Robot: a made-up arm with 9 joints. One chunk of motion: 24 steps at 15 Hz.
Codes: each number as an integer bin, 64 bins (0 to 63) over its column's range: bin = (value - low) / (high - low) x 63, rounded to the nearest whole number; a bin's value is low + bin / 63 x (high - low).
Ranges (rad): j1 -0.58..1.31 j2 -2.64..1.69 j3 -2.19..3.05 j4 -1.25..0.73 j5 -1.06..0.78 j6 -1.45..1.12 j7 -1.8..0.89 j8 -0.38..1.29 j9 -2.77..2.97
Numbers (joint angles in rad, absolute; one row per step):
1: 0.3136 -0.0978 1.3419 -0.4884 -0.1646 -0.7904 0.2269 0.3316 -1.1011
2: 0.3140 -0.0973 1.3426 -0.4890 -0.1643 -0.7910 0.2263 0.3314 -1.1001
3: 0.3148 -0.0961 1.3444 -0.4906 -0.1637 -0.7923 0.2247 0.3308 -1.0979
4: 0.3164 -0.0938 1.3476 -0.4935 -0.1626 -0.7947 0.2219 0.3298 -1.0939
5: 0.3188 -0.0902 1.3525 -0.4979 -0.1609 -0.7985 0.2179 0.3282 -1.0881
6: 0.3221 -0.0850 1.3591 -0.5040 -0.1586 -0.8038 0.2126 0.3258 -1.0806
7: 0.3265 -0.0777 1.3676 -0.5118 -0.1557 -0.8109 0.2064 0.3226 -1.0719
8: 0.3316 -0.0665 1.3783 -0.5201 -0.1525 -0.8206 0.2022 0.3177 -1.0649
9: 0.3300 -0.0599 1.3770 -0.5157 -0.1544 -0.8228 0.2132 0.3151 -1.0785
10: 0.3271 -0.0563 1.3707 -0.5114 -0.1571 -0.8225 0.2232 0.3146 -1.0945
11: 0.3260 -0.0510 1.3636 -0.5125 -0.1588 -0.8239 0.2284 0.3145 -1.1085
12: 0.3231 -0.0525 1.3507 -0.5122 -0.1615 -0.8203 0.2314 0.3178 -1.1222
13: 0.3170 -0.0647 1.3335 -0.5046 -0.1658 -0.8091 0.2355 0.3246 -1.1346
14: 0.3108 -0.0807 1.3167 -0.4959 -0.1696 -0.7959 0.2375 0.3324 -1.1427
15: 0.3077 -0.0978 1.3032 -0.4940 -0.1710 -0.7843 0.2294 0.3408 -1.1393
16: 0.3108 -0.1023 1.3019 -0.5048 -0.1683 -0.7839 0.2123 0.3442 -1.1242
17: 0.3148 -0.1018 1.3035 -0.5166 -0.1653 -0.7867 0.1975 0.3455 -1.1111
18: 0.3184 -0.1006 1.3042 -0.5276 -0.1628 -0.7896 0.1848 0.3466 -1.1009
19: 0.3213 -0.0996 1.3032 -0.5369 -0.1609 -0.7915 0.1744 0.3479 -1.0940
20: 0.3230 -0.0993 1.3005 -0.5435 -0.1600 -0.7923 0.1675 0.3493 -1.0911
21: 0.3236 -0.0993 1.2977 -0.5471 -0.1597 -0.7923 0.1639 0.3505 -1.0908
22: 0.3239 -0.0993 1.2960 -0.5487 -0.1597 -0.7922 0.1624 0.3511 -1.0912
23: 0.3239 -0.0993 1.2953 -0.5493 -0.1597 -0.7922 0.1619 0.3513 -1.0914
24: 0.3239 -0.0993 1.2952 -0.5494 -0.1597 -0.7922 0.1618 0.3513 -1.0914
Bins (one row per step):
1: 30 37 42 24 31 16 47 27 18
2: 30 37 42 24 31 16 47 27 18
3: 30 37 42 24 31 16 47 27 18
4: 30 37 43 24 31 16 47 27 18
5: 30 37 43 24 31 16 47 27 18
6: 30 37 43 24 31 16 47 27 19
7: 30 37 43 23 31 16 47 27 19
8: 30 37 43 23 31 15 47 26 19
9: 30 38 43 23 31 15 47 26 19
10: 30 38 43 24 31 15 47 26 18
11: 30 38 43 23 31 15 48 26 18
12: 30 38 43 23 31 15 48 26 18
13: 30 37 42 24 31 16 48 27 18
14: 30 37 42 24 30 16 48 27 18
15: 30 37 42 24 30 16 48 27 18
16: 30 37 42 24 31 16 47 27 18
17: 30 37 42 23 31 16 47 27 18
18: 30 37 42 23 31 16 46 27 18
19: 30 37 42 23 31 16 46 27 18
20: 30 37 42 22 31 16 46 28 18
21: 30 37 42 22 31 16 46 28 18
22: 30 37 42 22 31 16 46 28 18
23: 30 37 42 22 31 16 46 28 18
24: 30 37 42 22 31 16 46 28 18

